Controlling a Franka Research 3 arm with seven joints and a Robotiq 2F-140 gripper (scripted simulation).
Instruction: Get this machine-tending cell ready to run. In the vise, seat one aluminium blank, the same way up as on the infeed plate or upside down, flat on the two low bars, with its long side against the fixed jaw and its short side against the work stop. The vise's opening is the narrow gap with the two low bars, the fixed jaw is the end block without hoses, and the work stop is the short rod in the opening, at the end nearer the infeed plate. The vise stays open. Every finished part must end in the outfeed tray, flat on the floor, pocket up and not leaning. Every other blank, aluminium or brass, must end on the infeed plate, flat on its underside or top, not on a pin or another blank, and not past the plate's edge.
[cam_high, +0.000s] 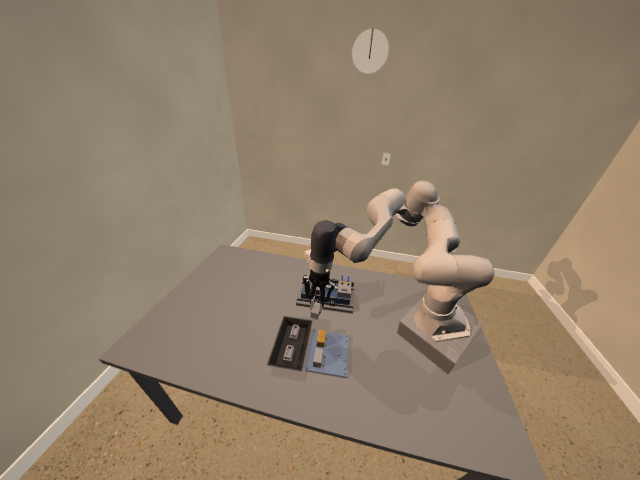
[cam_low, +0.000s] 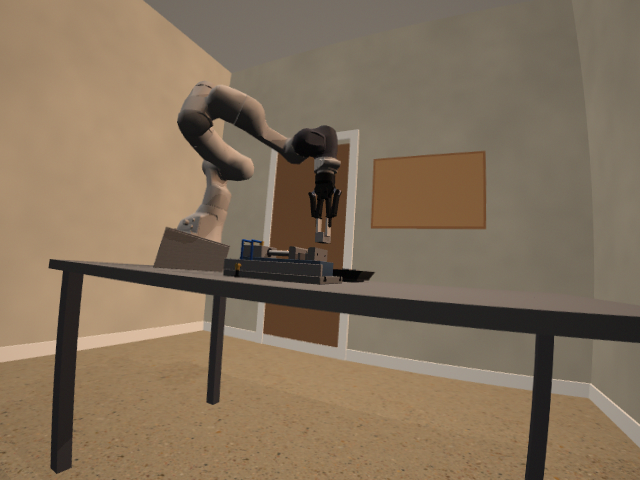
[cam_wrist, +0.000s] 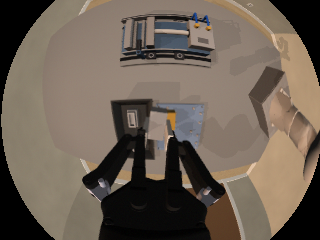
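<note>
Right now the vise is 23 cm to the right of my hand, 15 cm below it and 3 cm behind it. From my hand the other things lie so: brass blank (17 cm below, 5 cm to the left, 3 cm behind).
</note>
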